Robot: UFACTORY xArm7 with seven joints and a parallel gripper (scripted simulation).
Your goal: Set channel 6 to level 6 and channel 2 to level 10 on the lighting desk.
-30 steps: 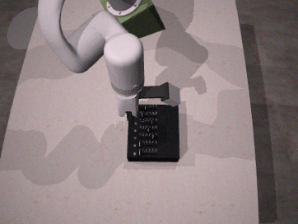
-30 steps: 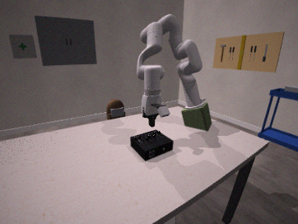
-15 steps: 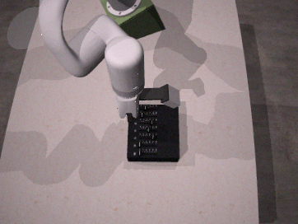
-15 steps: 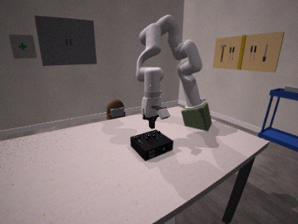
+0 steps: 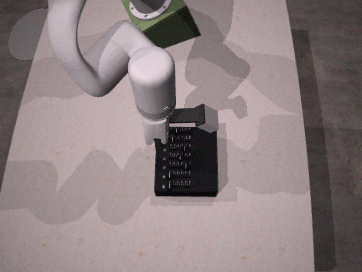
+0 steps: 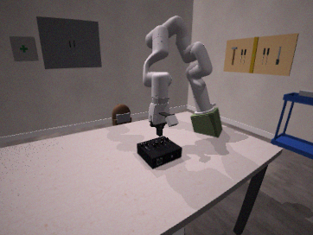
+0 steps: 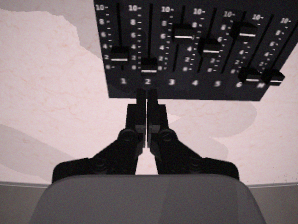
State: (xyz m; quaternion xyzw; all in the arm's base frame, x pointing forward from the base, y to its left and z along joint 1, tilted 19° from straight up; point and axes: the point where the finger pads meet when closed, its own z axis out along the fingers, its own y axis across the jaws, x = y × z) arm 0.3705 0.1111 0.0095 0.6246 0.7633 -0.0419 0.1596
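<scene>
My hand is 3 cm to the right of the channel 2 fader cap and 3 cm above it. Also, from my hand: channel 1 fader cap 3 cm behind, 3 cm to the left, 3 cm below; then channel 3 fader cap 1 cm ahead, 6 cm to the left, 3 cm below; then channel 4 fader cap 4 cm ahead, 5 cm to the left, 3 cm below.
</scene>
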